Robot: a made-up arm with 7 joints.
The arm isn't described. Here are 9 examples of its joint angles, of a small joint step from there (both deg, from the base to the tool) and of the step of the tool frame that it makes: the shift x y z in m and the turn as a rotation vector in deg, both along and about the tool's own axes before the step.
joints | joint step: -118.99 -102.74 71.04 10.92 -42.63 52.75 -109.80 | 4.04 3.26 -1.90 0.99 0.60 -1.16 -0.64
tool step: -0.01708 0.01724 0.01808 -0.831 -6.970 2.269
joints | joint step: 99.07 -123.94 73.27 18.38 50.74 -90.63 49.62 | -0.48 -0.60 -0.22 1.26 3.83 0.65 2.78
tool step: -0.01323 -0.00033 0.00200 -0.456 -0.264 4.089
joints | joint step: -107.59 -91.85 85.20 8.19 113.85 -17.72 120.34 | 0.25 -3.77 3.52 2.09 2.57 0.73 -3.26
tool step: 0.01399 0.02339 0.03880 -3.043 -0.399 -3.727
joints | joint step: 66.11 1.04 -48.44 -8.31 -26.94 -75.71 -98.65 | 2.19 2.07 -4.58 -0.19 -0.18 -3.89 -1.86
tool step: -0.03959 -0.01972 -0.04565 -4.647 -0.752 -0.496
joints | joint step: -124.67 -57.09 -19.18 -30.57 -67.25 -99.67 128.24 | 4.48 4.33 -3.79 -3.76 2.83 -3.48 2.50
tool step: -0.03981 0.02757 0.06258 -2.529 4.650 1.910
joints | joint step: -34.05 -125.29 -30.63 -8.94 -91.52 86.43 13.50 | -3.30 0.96 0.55 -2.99 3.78 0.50 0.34
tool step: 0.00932 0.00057 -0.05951 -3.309 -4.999 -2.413
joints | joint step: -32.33 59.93 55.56 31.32 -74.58 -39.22 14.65 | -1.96 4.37 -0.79 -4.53 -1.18 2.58 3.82
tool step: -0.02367 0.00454 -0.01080 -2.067 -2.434 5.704
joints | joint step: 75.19 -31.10 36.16 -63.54 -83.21 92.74 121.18 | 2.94 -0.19 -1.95 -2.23 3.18 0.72 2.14
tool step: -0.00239 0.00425 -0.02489 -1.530 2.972 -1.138
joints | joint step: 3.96 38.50 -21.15 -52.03 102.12 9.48 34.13 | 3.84 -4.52 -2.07 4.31 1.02 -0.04 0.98
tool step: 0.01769 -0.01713 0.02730 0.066 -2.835 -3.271
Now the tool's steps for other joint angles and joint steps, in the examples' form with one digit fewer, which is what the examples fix.
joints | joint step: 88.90 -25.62 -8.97 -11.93 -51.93 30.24 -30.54 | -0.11 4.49 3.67 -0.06 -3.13 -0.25 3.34
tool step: -0.0189 -0.0262 0.0274 -6.98 6.56 6.27
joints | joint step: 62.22 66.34 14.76 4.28 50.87 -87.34 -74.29 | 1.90 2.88 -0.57 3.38 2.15 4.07 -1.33
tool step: -0.0609 -0.0174 0.0173 2.45 4.19 4.60
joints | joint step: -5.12 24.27 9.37 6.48 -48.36 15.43 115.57 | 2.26 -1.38 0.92 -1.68 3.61 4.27 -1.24
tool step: -0.0001 0.0021 -0.0199 -2.36 -1.71 -3.95
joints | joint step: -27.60 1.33 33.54 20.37 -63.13 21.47 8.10 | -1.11 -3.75 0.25 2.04 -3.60 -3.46 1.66
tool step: -0.0182 0.0227 0.0060 2.13 8.27 1.84
